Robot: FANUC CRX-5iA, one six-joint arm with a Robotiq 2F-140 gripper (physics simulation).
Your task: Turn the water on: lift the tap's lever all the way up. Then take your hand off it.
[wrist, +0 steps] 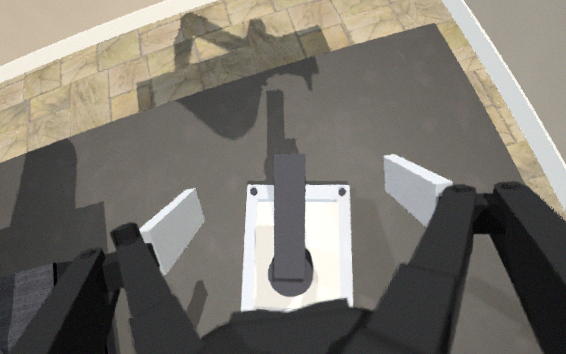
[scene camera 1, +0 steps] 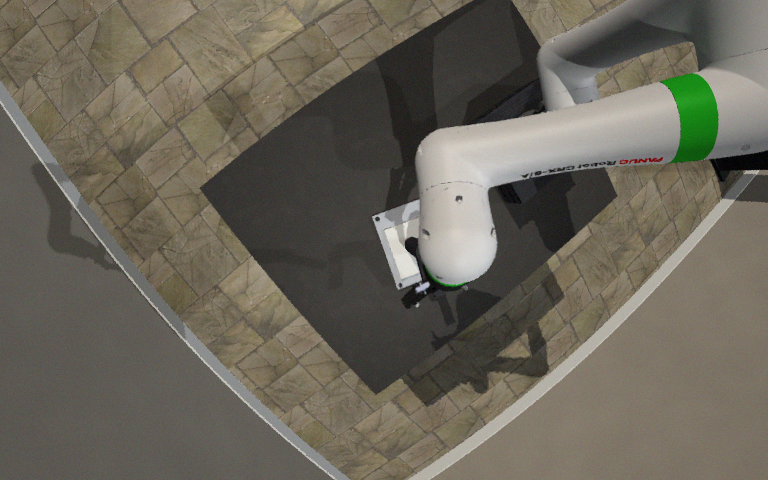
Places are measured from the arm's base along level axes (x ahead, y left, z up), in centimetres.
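Pixels of known places: gripper, between the fingertips: (wrist: 290,189).
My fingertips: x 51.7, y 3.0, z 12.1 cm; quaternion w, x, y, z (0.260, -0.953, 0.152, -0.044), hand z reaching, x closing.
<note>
Ahead of a thing's pixels: the offset from my fingertips to its top centre. "spot": to the spot under its first point. Level surfaces: height alone.
The tap's dark grey lever @[dx -1.1, dy -1.0, dz -4.6 cm] (wrist: 289,215) is a long straight bar over a round dark tap body @[spot: dx -4.3, dy -7.3, dz -8.5 cm] (wrist: 291,287) in the wrist view. The tap stands on a white and cream base plate @[dx -3.7, dy -5.9, dz -21.7 cm] (scene camera 1: 386,243) (wrist: 251,250) with dark screws at its corners. From above I cannot tell the lever's exact tilt. My gripper (wrist: 290,189) is wide open, one pale finger pad on each side of the lever, with a gap on both sides and nothing between them touching. In the scene view the arm hides the lever and most of the gripper.
The base plate is on a dark mat @[dz -22.9 cm] (scene camera 1: 305,198) (wrist: 360,100). Stone-patterned tiles (scene camera 1: 186,271) (wrist: 95,95) surround the mat, with a pale border (scene camera 1: 226,370) beyond them. The white arm (scene camera 1: 543,141) reaches in from the right in the scene view and casts shadows over mat and tiles.
</note>
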